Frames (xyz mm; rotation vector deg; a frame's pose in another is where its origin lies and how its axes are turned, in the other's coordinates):
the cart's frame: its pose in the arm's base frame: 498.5 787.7 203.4 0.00 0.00 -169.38
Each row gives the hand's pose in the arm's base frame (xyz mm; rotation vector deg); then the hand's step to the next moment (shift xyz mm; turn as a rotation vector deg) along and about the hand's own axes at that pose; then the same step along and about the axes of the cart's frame.
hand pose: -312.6 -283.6 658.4 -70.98 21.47 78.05
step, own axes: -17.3 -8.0 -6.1 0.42 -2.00 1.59
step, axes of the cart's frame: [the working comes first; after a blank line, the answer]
step, axes of the arm's base frame: 5.0 -12.0 15.3 1.15 2.02 1.14

-2.7 12.7 15.3 -1.50 -1.77 1.14
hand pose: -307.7 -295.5 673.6 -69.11 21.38 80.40
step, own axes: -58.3 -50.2 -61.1 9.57 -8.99 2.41
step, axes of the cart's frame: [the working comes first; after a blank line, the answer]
step, axes of the arm's base frame: 57.3 -67.3 42.8 8.93 9.44 -3.04

-43.9 76.7 42.8 -10.52 -7.63 -3.04
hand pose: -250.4 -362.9 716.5 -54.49 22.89 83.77
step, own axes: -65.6 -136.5 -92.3 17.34 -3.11 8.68
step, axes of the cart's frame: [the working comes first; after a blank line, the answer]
step, axes of the arm's base frame: 148.9 -89.9 34.5 2.44 18.24 -6.85

-129.8 115.8 34.5 -5.76 -17.48 -6.85
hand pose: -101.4 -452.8 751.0 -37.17 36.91 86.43
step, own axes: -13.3 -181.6 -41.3 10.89 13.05 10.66
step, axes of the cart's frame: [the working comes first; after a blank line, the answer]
step, axes of the arm's base frame: 182.6 -33.3 -20.4 -13.55 14.78 -0.59

-173.3 66.4 -20.4 10.60 -17.03 -0.59
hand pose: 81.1 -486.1 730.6 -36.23 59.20 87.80
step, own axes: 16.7 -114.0 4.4 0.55 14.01 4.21
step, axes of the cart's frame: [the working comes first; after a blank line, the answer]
step, axes of the arm's base frame: 106.6 10.8 -42.7 -13.02 4.09 5.30

-106.7 9.0 -42.7 12.04 -6.42 5.30
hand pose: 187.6 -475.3 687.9 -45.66 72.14 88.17
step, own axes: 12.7 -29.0 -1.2 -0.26 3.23 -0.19
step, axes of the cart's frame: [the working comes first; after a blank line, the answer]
step, axes of the arm's base frame: 23.0 2.5 -21.6 -2.97 -0.28 1.28

-23.1 1.8 -21.6 2.97 -0.27 1.28
